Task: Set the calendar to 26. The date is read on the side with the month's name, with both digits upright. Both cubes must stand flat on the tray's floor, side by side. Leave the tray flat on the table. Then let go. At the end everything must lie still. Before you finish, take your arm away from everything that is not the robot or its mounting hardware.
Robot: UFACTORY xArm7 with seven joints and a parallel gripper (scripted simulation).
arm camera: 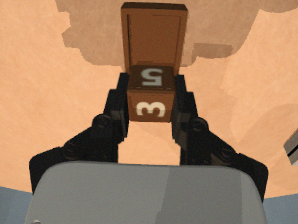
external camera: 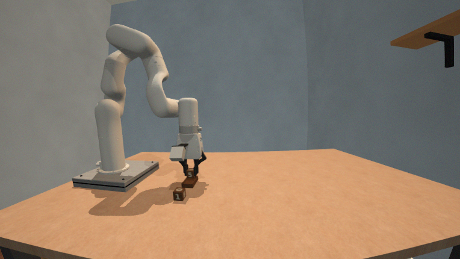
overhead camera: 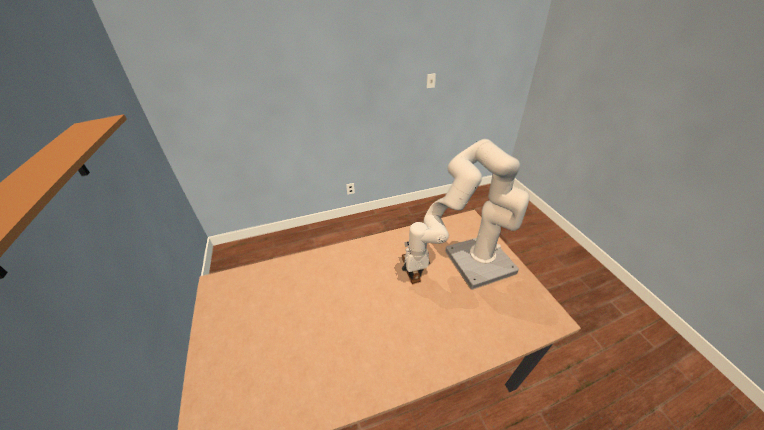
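My gripper is now 4 cm above the brown tray and 2 cm to the left of it. The rest, counted from my hand: brown cube 13 cm to the right, 3 cm below, 2 cm behind.
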